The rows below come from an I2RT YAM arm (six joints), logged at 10 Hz.
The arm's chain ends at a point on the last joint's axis. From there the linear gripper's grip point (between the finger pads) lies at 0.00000 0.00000 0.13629 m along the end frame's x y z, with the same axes.
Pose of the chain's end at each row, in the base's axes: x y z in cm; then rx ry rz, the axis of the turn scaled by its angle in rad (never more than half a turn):
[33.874 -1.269 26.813 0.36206 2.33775 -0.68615]
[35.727 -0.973 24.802 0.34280 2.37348 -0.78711]
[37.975 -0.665 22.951 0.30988 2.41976 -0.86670]
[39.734 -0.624 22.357 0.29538 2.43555 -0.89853]
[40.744 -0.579 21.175 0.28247 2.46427 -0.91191]
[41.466 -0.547 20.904 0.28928 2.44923 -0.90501]
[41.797 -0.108 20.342 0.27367 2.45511 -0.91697]
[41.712 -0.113 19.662 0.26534 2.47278 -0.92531]
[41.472 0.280 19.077 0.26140 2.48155 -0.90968]
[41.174 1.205 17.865 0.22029 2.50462 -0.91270]
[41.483 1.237 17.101 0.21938 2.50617 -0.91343]
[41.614 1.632 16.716 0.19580 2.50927 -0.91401]
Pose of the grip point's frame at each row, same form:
[41.000 -8.935 18.083 0.36206 2.33775 -0.68615]
[42.101 -9.300 16.097 0.34280 2.37348 -0.78711]
[43.651 -9.416 14.179 0.30988 2.41976 -0.86670]
[45.156 -9.543 13.593 0.29538 2.43555 -0.89853]
[45.880 -9.512 12.255 0.28247 2.46427 -0.91191]
[46.752 -9.473 12.065 0.28928 2.44923 -0.90501]
[47.035 -9.078 11.518 0.27367 2.45511 -0.91697]
[46.772 -9.093 10.745 0.26534 2.47278 -0.92531]
[46.551 -8.565 10.037 0.26140 2.48155 -0.90968]
[46.192 -7.543 8.698 0.22029 2.50462 -0.91270]
[46.485 -7.512 7.926 0.21938 2.50617 -0.91343]
[46.684 -7.072 7.535 0.19580 2.50927 -0.91401]

